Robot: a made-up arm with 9 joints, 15 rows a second.
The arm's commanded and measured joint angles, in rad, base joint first. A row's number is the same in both.
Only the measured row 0 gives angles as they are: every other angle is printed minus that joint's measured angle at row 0.
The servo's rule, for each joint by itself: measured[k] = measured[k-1] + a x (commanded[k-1-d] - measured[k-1]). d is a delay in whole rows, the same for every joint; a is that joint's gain. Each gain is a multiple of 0.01, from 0.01 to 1. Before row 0 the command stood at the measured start. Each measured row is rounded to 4 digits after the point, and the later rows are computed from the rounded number. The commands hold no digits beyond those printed.
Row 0, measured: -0.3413 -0.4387 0.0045 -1.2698 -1.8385 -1.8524 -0.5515 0.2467 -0.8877
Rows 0 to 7, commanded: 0.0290 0.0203 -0.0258 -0.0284 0.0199 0.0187 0.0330 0.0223 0.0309; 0.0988 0.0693 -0.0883 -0.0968 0.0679 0.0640 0.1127 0.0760 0.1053; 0.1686 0.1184 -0.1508 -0.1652 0.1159 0.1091 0.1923 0.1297 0.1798; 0.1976 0.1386 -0.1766 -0.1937 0.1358 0.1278 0.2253 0.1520 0.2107; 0.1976 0.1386 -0.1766 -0.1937 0.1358 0.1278 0.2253 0.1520 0.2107; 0.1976 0.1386 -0.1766 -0.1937 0.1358 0.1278 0.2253 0.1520 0.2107; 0.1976 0.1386 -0.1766 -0.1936 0.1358 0.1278 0.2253 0.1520 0.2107; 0.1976 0.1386 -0.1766 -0.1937 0.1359 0.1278 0.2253 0.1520 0.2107
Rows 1 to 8, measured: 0.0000 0.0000 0.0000 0.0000 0.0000 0.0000 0.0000 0.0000 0.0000; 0.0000 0.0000 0.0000 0.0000 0.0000 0.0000 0.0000 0.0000 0.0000; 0.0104 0.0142 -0.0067 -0.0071 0.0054 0.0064 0.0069 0.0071 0.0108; 0.0422 0.0528 -0.0279 -0.0295 0.0223 0.0260 0.0291 0.0291 0.0439; 0.0877 0.0987 -0.0599 -0.0634 0.0476 0.0543 0.0634 0.0613 0.0915; 0.1273 0.1266 -0.0902 -0.0960 0.0714 0.0793 0.0974 0.0903 0.1332; 0.1526 0.1350 -0.1127 -0.1204 0.0888 0.0958 0.1243 0.1100 0.1603; 0.1688 0.1375 -0.1293 -0.1387 0.1015 0.1067 0.1455 0.1234 0.1779
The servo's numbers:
d 2
a 0.36 0.70 0.26 0.25 0.27 0.34 0.21 0.32 0.35

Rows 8 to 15, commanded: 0.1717 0.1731 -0.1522 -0.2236 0.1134 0.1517 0.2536 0.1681 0.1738; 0.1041 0.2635 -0.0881 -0.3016 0.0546 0.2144 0.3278 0.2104 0.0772; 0.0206 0.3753 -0.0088 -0.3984 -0.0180 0.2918 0.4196 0.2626 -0.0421; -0.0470 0.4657 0.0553 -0.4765 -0.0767 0.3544 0.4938 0.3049 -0.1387; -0.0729 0.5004 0.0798 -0.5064 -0.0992 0.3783 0.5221 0.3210 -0.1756; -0.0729 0.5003 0.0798 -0.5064 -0.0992 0.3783 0.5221 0.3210 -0.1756; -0.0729 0.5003 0.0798 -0.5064 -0.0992 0.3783 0.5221 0.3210 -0.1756; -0.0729 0.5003 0.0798 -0.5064 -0.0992 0.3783 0.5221 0.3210 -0.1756
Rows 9 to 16, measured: 0.1792 0.1383 -0.1416 -0.1524 0.1108 0.1139 0.1623 0.1326 0.1894; 0.1858 0.1385 -0.1507 -0.1627 0.1176 0.1186 0.1755 0.1388 0.1969; 0.1807 0.1627 -0.1511 -0.1779 0.1165 0.1299 0.1919 0.1482 0.1888; 0.1531 0.2333 -0.1347 -0.2088 0.0998 0.1586 0.2204 0.1681 0.1497; 0.1054 0.3327 -0.1020 -0.2562 0.0680 0.2039 0.2622 0.1983 0.0826; 0.0505 0.4258 -0.0611 -0.3113 0.0289 0.2551 0.3108 0.2324 0.0051; 0.0061 0.4780 -0.0245 -0.3601 -0.0057 0.2970 0.3552 0.2608 -0.0581; -0.0223 0.4936 0.0026 -0.3967 -0.0309 0.3246 0.3902 0.2801 -0.0992
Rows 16 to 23, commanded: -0.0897 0.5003 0.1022 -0.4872 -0.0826 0.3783 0.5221 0.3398 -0.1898; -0.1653 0.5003 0.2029 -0.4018 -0.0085 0.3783 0.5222 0.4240 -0.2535; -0.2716 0.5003 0.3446 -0.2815 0.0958 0.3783 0.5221 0.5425 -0.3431; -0.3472 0.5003 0.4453 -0.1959 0.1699 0.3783 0.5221 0.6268 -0.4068; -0.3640 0.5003 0.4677 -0.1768 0.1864 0.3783 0.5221 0.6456 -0.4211; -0.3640 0.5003 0.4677 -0.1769 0.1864 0.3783 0.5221 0.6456 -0.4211; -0.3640 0.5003 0.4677 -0.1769 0.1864 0.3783 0.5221 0.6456 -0.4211; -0.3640 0.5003 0.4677 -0.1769 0.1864 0.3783 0.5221 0.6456 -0.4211
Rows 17 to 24, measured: -0.0405 0.4983 0.0227 -0.4241 -0.0493 0.3429 0.4179 0.2932 -0.1259; -0.0522 0.4997 0.0375 -0.4447 -0.0628 0.3549 0.4398 0.3021 -0.1433; -0.0657 0.5001 0.0543 -0.4553 -0.0681 0.3629 0.4571 0.3142 -0.1596; -0.1016 0.5002 0.0929 -0.4419 -0.0520 0.3681 0.4708 0.3493 -0.1925; -0.1628 0.5003 0.1583 -0.4018 -0.0121 0.3716 0.4816 0.4111 -0.2452; -0.2292 0.5003 0.2329 -0.3503 0.0370 0.3739 0.4901 0.4801 -0.3018; -0.2777 0.5003 0.2939 -0.3069 0.0773 0.3754 0.4968 0.5331 -0.3436; -0.3088 0.5003 0.3391 -0.2744 0.1068 0.3764 0.5021 0.5691 -0.3707
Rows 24 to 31, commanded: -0.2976 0.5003 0.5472 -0.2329 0.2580 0.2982 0.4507 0.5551 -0.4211; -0.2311 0.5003 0.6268 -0.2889 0.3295 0.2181 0.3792 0.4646 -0.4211; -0.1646 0.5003 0.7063 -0.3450 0.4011 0.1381 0.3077 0.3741 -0.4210; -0.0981 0.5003 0.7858 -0.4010 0.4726 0.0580 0.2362 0.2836 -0.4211; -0.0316 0.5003 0.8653 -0.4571 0.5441 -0.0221 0.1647 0.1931 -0.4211; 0.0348 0.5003 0.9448 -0.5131 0.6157 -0.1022 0.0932 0.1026 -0.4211; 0.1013 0.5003 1.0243 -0.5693 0.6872 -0.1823 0.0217 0.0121 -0.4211; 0.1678 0.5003 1.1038 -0.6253 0.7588 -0.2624 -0.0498 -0.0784 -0.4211
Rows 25 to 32, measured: -0.3287 0.5003 0.3725 -0.2500 0.1283 0.3770 0.5063 0.5936 -0.3883; -0.3414 0.5003 0.3973 -0.2317 0.1440 0.3774 0.5096 0.6102 -0.3998; -0.3256 0.5003 0.4363 -0.2320 0.1748 0.3505 0.4972 0.5926 -0.4073; -0.2916 0.5003 0.4858 -0.2462 0.2166 0.3055 0.4724 0.5516 -0.4121; -0.2459 0.5003 0.5431 -0.2709 0.2664 0.2486 0.4378 0.4948 -0.4152; -0.1927 0.5003 0.6062 -0.3034 0.3221 0.1838 0.3955 0.4272 -0.4173; -0.1347 0.5003 0.6736 -0.3418 0.3820 0.1138 0.3470 0.3523 -0.4186; -0.0737 0.5003 0.7441 -0.3846 0.4451 0.0404 0.2937 0.2724 -0.4195
